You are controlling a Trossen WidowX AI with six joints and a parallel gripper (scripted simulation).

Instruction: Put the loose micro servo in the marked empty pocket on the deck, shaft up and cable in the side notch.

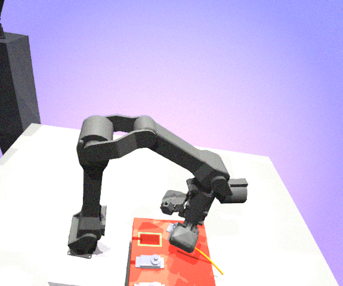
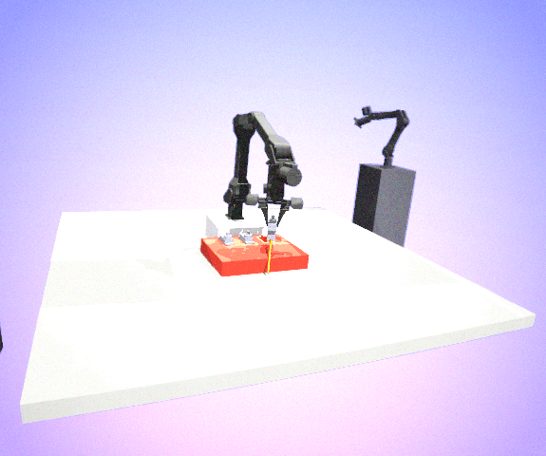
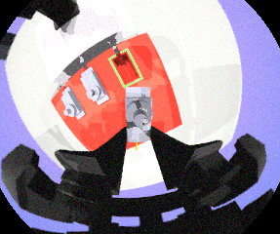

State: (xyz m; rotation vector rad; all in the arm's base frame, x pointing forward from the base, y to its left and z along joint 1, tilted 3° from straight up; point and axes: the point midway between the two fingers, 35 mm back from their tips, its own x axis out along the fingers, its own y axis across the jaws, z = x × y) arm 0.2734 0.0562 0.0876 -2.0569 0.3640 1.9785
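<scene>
My gripper tip is now 10 cm above the red deck, 5 cm to the left of it and 2 cm short of it.
</scene>
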